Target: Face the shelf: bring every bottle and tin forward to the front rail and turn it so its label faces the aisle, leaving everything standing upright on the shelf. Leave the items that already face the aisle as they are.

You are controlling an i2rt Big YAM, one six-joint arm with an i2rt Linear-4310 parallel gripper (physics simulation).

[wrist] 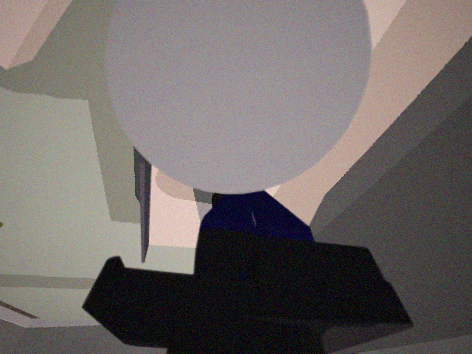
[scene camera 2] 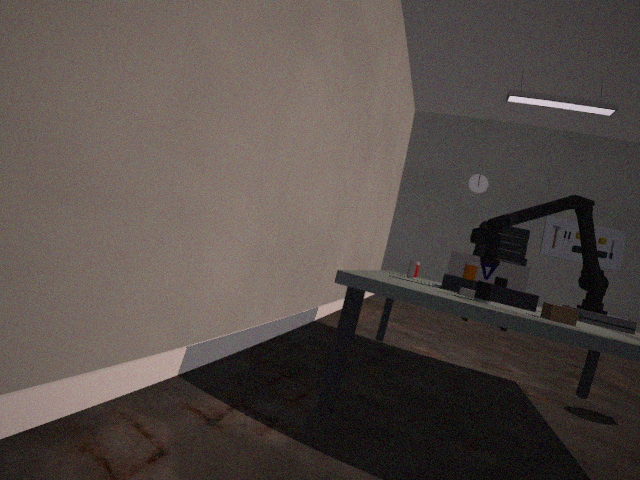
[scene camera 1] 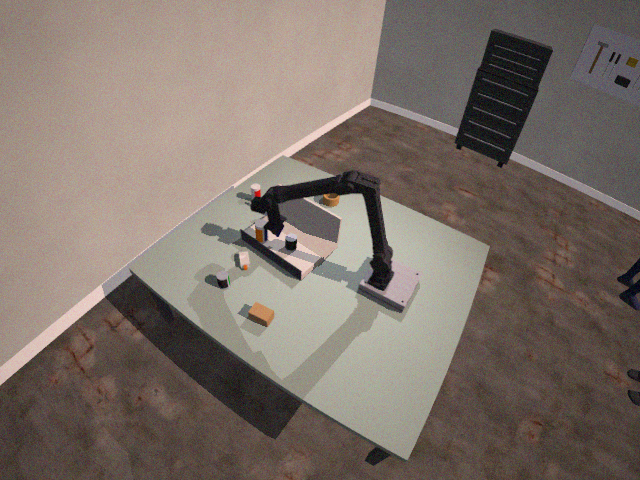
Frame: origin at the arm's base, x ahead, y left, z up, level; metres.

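Seen in the pictures: gripper, fingertip midpoint: (scene camera 2: pixel 485 279) (scene camera 1: pixel 277 236); arm's base at its link origin: (scene camera 2: pixel 591 311) (scene camera 1: pixel 380 278).
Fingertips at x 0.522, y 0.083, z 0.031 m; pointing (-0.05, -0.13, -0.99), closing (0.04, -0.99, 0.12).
Note:
Offsets run from my fingertips to a thing's top centre. "pt": to the spot under its first point. Level surfaces: height alone.
An orange bottle with a grey cap {0.079 m ahead, 0.027 m left, 0.063 m up} (scene camera 1: pixel 260 230) (scene camera 2: pixel 470 271) stands upright at the left end of the shelf (scene camera 1: pixel 315 220) (scene camera 2: pixel 510 299), close to the front rail (scene camera 1: pixel 280 260). Its cap {0.079 m ahead, 0.027 m left, 0.063 m up} (wrist: pixel 238 95) fills the wrist view. My gripper (scene camera 1: pixel 274 230) (scene camera 2: pixel 489 272) (wrist: pixel 241 177) is shut, its blue fingers pressed together, with nothing between them. It hangs just beside the bottle, at cap height. A black tin {0.071 m back, 0.014 m right, 0.024 m up} (scene camera 1: pixel 290 242) stands upright further right on the shelf. Its label is hidden from me.
On the table {0.087 m down} (scene camera 1: pixel 413 333) (scene camera 2: pixel 404 288), off the shelf, stand a red-labelled bottle {0.341 m ahead, 0.236 m right, 0.012 m up} (scene camera 1: pixel 255 190) (scene camera 2: pixel 416 269), a white carton {pt 0.069 m ahead, 0.174 m left, 0.056 m down} (scene camera 1: pixel 244 259), a black tin with a green label {0.061 m ahead, 0.331 m left, 0.014 m down} (scene camera 1: pixel 222 279), a brown box {0.187 m back, 0.365 m left, 0.034 m down} (scene camera 1: pixel 261 313) and an orange ring {0.018 m back, 0.485 m right, 0.034 m down} (scene camera 1: pixel 330 199). A black cart (scene camera 1: pixel 501 95) stands by the far wall.

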